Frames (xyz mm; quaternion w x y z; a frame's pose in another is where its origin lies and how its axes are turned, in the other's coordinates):
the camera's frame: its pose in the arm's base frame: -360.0 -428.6 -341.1 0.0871 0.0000 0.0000 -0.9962
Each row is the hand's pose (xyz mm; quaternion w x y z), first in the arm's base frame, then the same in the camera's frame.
Working: the arm's base frame: its pose in the camera's frame: -428.9 -359.6 341.1 0.0871 0.0000 0.0000 0.9962

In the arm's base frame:
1: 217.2 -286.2 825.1 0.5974 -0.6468 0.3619 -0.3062
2: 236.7 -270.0 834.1 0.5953 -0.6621 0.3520 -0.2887
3: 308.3 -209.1 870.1 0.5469 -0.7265 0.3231 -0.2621
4: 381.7 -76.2 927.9 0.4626 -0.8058 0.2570 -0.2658
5: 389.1 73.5 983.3 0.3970 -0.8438 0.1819 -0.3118
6: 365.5 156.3 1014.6 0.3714 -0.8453 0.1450 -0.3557
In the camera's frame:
1: -593.2 -40.1 1166.2 0.3571 -0.4169 -0.6128 0.5685
2: -615.2 -52.6 1175.2 0.3395 -0.4083 -0.6289 0.5679
3: -696.3 -100.2 1211.2 0.3087 -0.3852 -0.6956 0.5220
4: -791.6 -218.3 1269.0 0.3051 -0.3262 -0.7803 0.4377
5: -824.9 -364.5 1324.4 0.3452 -0.2547 -0.8248 0.3683
6: -816.0 -450.1 1355.7 0.3867 -0.2181 -0.8295 0.3390

